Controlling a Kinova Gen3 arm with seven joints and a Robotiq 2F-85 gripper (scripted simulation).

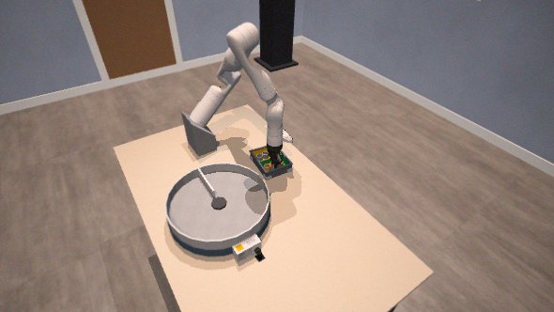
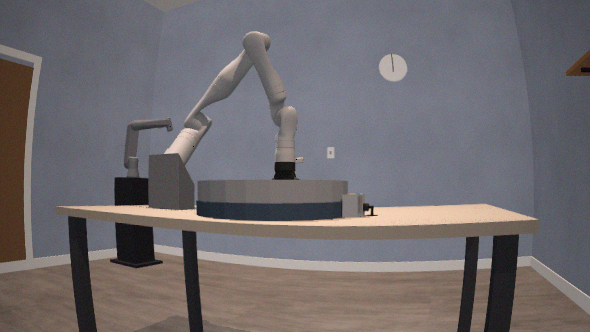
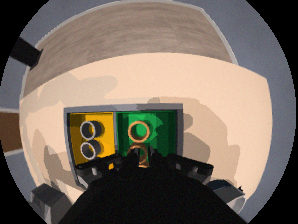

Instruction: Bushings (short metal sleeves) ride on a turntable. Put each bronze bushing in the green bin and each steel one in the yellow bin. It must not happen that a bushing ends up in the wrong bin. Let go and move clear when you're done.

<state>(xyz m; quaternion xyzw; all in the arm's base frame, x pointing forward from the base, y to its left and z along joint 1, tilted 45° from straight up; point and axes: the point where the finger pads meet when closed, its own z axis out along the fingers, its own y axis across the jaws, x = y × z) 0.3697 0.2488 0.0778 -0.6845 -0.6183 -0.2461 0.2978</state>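
The bin is 4 cm behind my hand and 1 cm below it. Also, from my hand: grey turntable: 34 cm to the right, 11 cm ahead, 2 cm above.
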